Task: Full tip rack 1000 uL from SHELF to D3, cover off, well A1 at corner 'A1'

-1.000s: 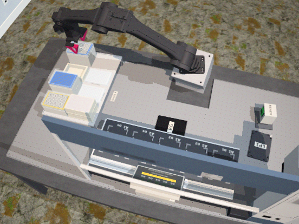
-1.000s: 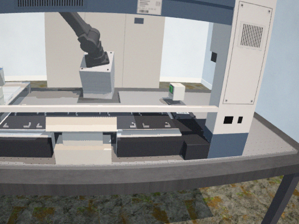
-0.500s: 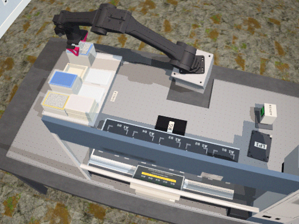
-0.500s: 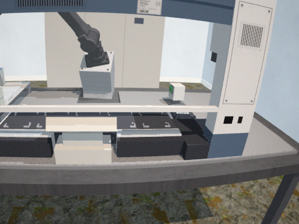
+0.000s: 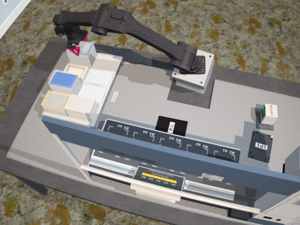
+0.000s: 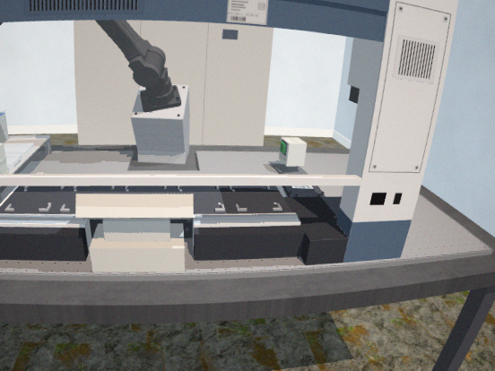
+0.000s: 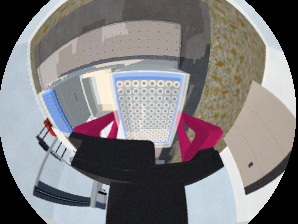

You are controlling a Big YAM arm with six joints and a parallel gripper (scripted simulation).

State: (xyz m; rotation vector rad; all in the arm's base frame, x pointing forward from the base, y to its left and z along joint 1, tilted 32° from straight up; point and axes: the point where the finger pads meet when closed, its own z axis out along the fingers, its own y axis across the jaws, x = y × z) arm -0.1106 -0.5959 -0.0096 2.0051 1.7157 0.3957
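My hand is 10 mm to the right of the blue-framed tip rack and 20 mm above it. Round my hand: shelf 170 mm ahead, 30 mm to the left, 90 mm below; then cream reservoir 110 mm ahead, 20 mm to the right, 80 mm below; then clear flat piece 240 mm ahead, 90 mm to the left, 80 mm below.
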